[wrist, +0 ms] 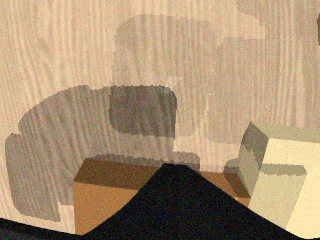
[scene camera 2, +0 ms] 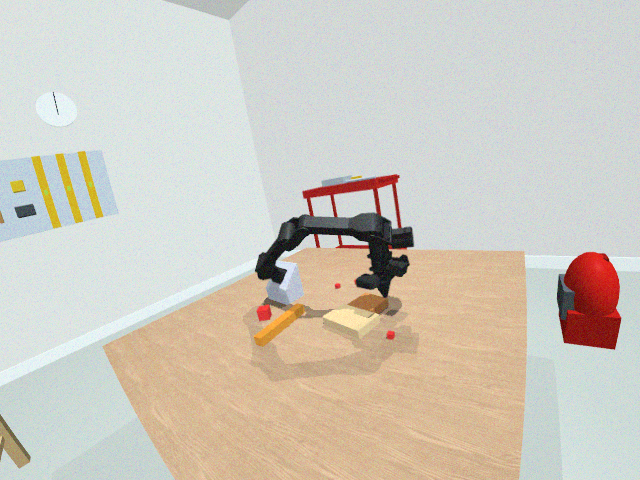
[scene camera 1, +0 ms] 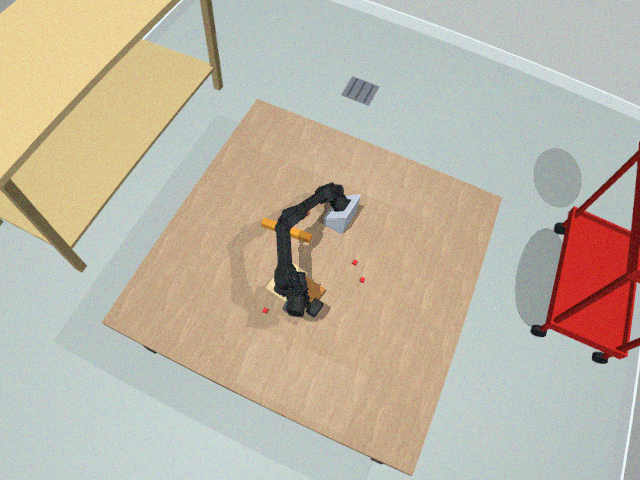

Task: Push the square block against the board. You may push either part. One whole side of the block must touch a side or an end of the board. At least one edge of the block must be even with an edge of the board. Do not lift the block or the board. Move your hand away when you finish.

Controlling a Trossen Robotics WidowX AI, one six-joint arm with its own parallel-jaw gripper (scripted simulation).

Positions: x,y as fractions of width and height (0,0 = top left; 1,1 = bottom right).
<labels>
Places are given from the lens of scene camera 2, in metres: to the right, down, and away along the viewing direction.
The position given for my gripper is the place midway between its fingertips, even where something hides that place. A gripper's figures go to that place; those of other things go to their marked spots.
my gripper (scene camera 2: 0.60,0.62): 0.20, 0.18, 0.80
board (scene camera 2: 0.56,0.67): 0.10, 0.24, 0.75
orange bar (scene camera 2: 0.44,0.67): -0.12, 0.27, 0.84
The marked spots on the board and the orange bar are 0.24 m apart.
</labels>
